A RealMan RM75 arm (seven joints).
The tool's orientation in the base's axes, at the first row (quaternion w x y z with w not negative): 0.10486, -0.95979, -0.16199, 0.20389
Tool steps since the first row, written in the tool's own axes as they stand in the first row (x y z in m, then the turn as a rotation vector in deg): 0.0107, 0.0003, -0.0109, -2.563, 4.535, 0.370; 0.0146, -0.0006, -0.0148, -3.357, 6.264, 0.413; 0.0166, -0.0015, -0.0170, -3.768, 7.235, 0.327; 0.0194, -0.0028, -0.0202, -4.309, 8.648, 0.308; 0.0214, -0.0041, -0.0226, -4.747, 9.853, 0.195; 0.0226, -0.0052, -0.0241, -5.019, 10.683, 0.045; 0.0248, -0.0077, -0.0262, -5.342, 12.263, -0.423; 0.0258, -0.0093, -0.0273, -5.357, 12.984, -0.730; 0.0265, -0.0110, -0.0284, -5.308, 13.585, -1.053; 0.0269, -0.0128, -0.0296, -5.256, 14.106, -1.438
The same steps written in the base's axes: 0.0140, 0.0020, 0.0058, -1.157, -5.054, -0.627; 0.0188, 0.0037, 0.0082, -1.397, -6.929, -0.844; 0.0212, 0.0050, 0.0097, -1.456, -7.985, -0.880; 0.0246, 0.0067, 0.0119, -1.536, -9.486, -1.048; 0.0270, 0.0083, 0.0137, -1.544, -10.772, -1.112; 0.0284, 0.0095, 0.0149, -1.492, -11.657, -1.102; 0.0305, 0.0124, 0.0166, -1.149, -13.296, -0.991; 0.0314, 0.0140, 0.0177, -0.838, -14.011, -0.903; 0.0320, 0.0157, 0.0189, -0.497, -14.593, -0.792; 0.0324, 0.0174, 0.0203, -0.148, -15.109, -0.606
